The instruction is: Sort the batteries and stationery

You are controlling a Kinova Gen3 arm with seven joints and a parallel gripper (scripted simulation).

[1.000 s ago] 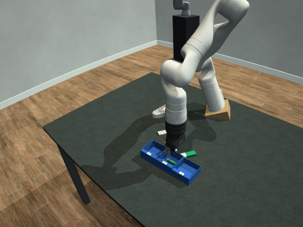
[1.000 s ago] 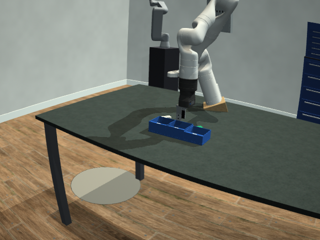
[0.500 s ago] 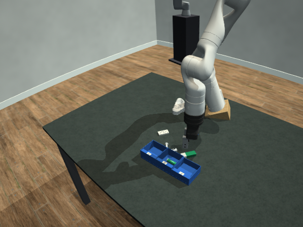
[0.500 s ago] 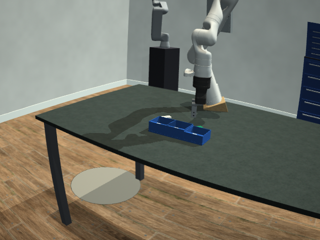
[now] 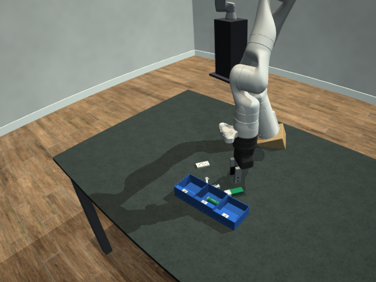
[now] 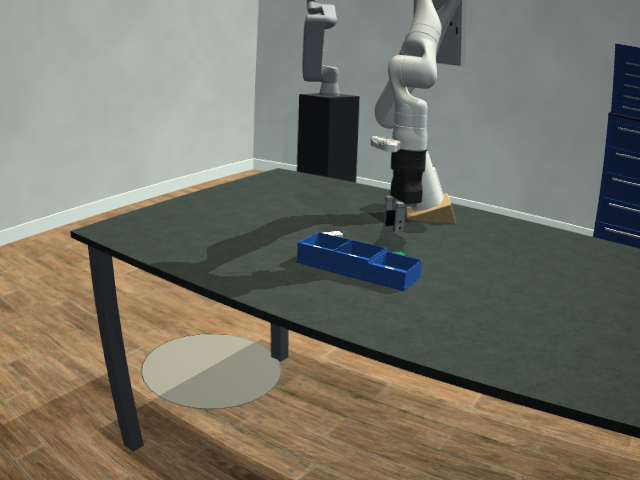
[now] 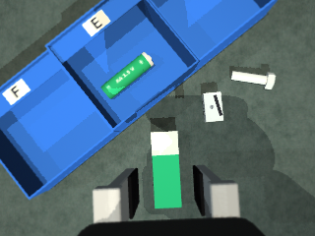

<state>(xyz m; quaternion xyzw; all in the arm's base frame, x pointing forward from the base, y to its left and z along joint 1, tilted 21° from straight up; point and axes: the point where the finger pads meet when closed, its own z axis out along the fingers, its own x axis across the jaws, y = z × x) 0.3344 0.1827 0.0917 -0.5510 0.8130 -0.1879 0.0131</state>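
The eraser lies 90 mm below my hand and 10 mm ahead of it. Also, from my hand: pencil sharpener (80 mm below, 60 mm to the right, 30 mm ahead); then green battery (90 mm ahead, 80 mm below, 10 mm to the right); then blue three-bin tray (100 mm ahead, 70 mm below, 10 mm to the right).
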